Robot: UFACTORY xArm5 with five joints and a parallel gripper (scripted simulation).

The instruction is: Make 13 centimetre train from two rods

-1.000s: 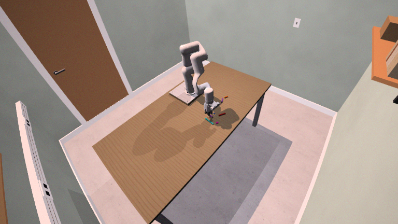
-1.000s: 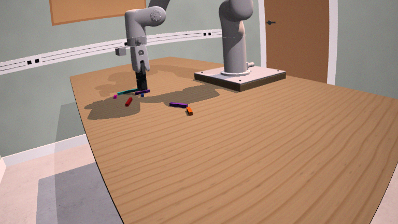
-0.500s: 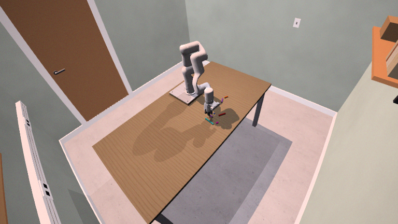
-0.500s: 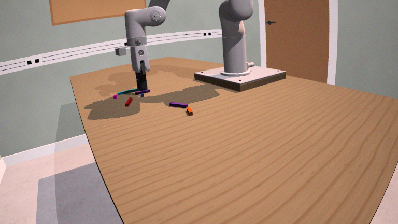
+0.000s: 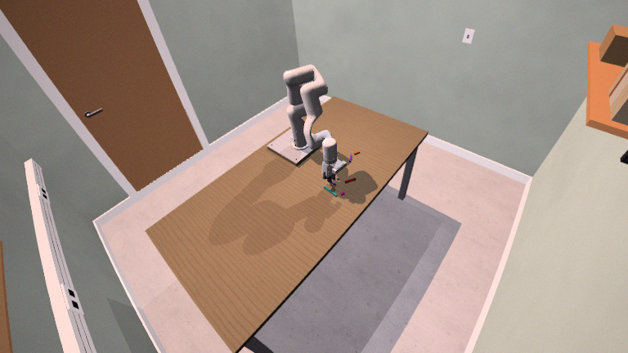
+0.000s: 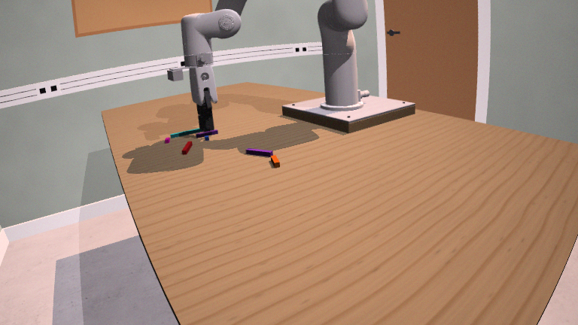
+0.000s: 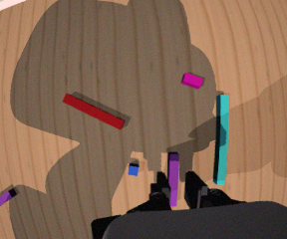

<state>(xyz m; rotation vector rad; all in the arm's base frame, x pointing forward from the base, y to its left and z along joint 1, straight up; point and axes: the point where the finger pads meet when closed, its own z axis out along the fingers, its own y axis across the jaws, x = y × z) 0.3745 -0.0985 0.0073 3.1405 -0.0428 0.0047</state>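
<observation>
My gripper is now 1 cm short of the blue rod, 4 cm to the right of it and 3 cm above it. The rest, counted from my hand: turquoise rod 4 cm ahead, 6 cm to the right, 3 cm below; then magenta rod 11 cm ahead, 2 cm to the right, 3 cm below; then red rod 8 cm ahead, 8 cm to the left, 3 cm below.
</observation>
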